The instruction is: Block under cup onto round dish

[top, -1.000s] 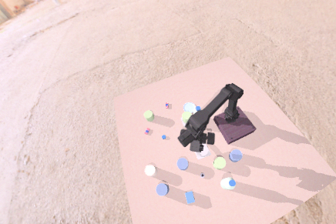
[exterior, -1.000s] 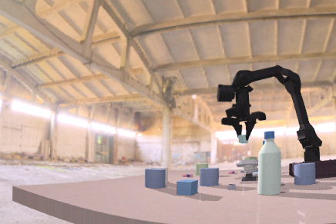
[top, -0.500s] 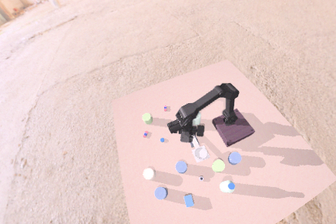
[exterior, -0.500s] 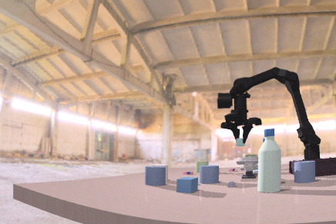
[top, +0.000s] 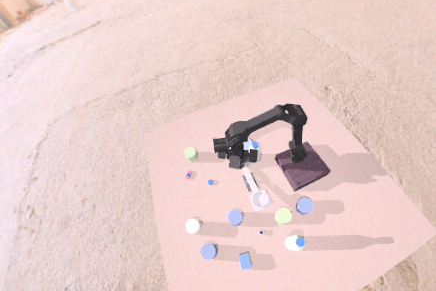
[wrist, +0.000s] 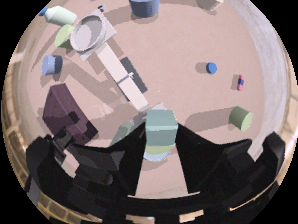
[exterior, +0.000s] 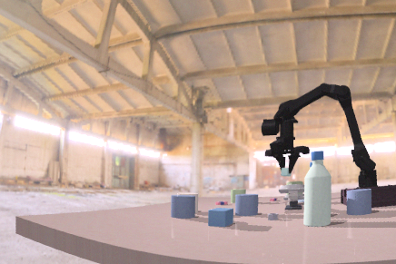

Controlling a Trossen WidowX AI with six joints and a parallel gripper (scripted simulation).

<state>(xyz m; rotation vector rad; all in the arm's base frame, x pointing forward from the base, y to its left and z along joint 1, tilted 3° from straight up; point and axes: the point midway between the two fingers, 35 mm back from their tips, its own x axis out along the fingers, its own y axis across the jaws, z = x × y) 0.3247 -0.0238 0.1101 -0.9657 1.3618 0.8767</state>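
My gripper tip is now 170 mm to the left of the pale round dish, 130 mm above it and 70 mm past it. The rest, counted from my gripper tip: cream cylinder 310 mm ahead, 250 mm to the left, 90 mm below; pale teal block 10 mm above.
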